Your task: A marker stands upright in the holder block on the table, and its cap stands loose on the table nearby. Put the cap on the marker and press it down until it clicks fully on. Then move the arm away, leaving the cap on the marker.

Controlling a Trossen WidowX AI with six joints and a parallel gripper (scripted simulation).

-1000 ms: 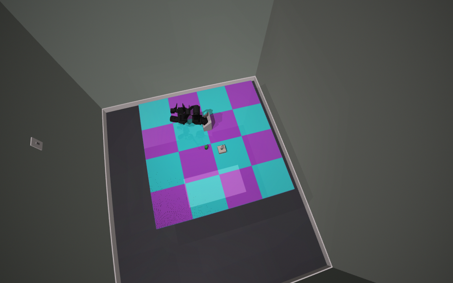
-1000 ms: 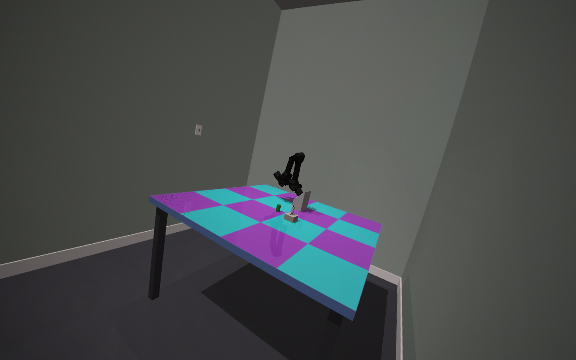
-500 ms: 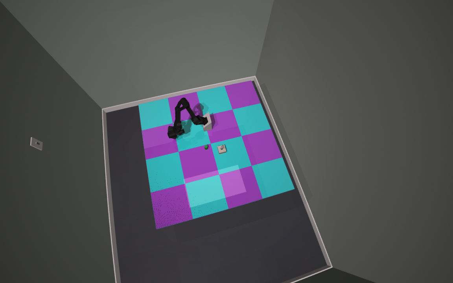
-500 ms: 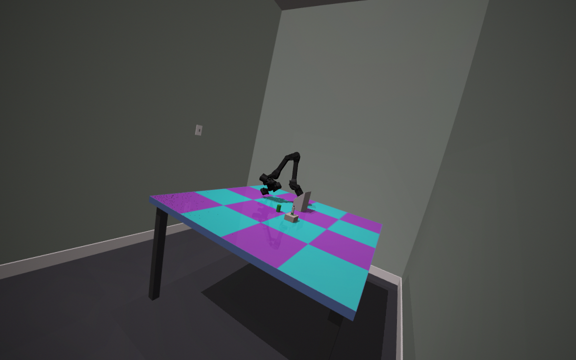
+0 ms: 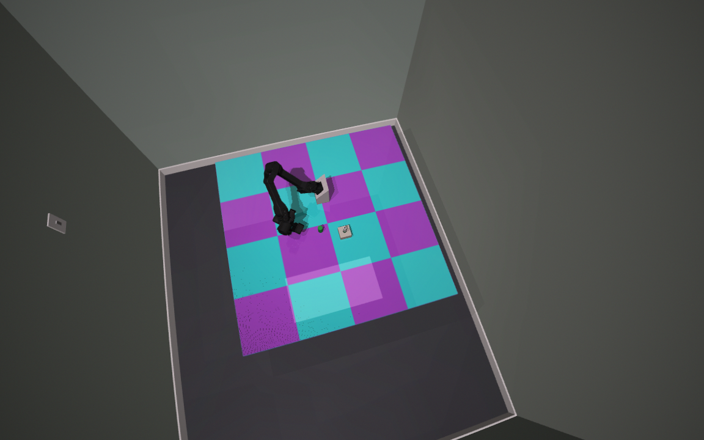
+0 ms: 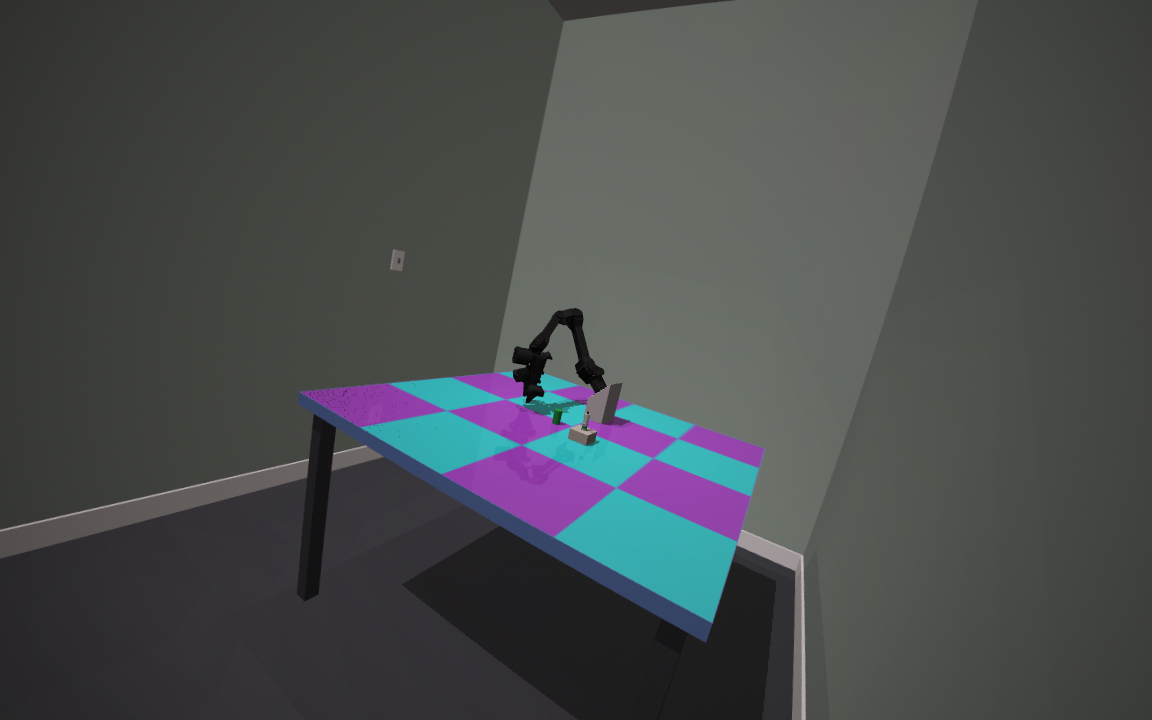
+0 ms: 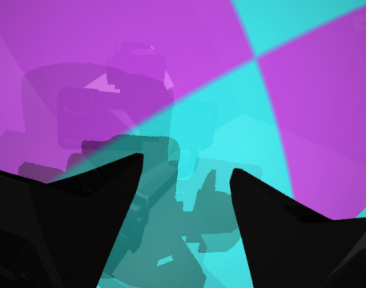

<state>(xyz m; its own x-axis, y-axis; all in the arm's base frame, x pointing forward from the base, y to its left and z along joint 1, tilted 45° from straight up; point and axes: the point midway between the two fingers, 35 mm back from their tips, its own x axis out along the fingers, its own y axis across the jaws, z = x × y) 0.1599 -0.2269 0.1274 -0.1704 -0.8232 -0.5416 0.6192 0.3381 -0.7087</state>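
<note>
My gripper tip is 19 cm to the right of the green cap, 8 cm short of it and 1 cm below it. Also, from my gripper tip: holder block: 34 cm to the left, 14 cm ahead.
</note>
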